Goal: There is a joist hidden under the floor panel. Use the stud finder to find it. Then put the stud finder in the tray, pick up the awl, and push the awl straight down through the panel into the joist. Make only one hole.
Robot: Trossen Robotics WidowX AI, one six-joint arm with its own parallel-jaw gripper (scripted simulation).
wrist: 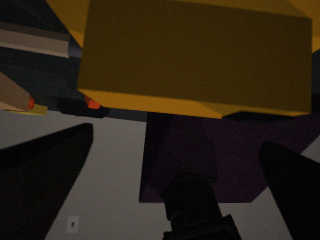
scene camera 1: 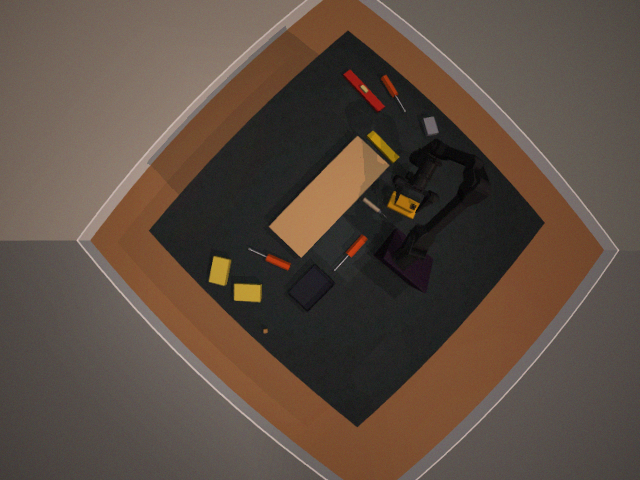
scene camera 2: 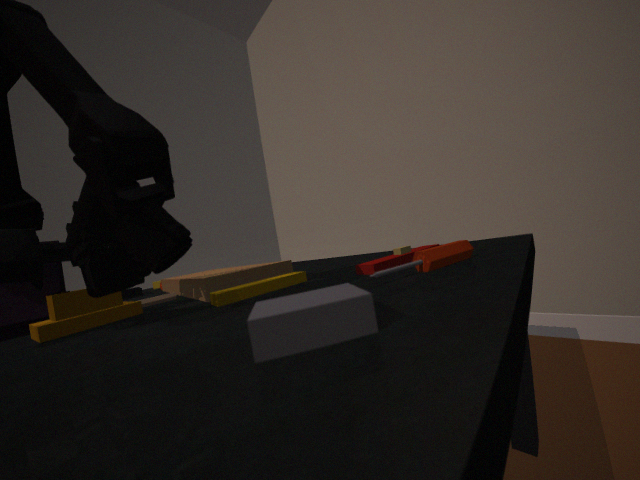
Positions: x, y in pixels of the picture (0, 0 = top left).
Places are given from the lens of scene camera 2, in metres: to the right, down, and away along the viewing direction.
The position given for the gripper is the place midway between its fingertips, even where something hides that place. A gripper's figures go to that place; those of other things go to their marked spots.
gripper (scene camera 2: 79, 281): -0.37, 0.06, 0.32
yellow bar (scene camera 2: 231, 295): -0.13, 0.08, 0.33
grey block (scene camera 2: 281, 326): -0.02, 0.05, 0.13
The marked spots on the yellow bar and the grey block are 0.22 m apart.
